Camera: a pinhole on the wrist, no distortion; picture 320 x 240 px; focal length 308.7 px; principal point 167.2 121.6 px. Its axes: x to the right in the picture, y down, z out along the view. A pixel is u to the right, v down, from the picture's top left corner.
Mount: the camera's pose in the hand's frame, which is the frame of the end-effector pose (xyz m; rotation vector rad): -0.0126 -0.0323 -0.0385 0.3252 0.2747 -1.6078
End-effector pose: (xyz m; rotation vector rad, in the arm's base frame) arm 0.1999 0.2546 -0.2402 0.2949 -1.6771 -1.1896
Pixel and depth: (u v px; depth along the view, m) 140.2 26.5 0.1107
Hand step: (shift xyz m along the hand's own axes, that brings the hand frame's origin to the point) -0.0508 -0.0620 0.0672
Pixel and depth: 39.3 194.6 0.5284
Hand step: 0.1010 -0.0321 0.5358
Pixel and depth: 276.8 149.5 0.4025
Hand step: -0.0004 -0.3156 0.2829
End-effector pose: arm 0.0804 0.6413 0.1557 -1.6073 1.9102 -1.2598
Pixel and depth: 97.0 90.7 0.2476
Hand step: -0.0449 -0.0699 0.2118
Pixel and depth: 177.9 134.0 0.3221
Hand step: -0.0138 -0.1623 0.2567
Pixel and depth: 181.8 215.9 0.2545
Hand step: 0.0537 -0.1423 0.1949
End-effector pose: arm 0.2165 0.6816 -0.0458 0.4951 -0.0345 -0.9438
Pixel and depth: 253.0 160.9 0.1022
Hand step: -0.0053 -0.0972 0.0461
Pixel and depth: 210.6 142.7 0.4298
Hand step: -0.0044 -0.2488 0.3387
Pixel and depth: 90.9 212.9 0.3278
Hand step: 0.0745 -0.0842 0.2979
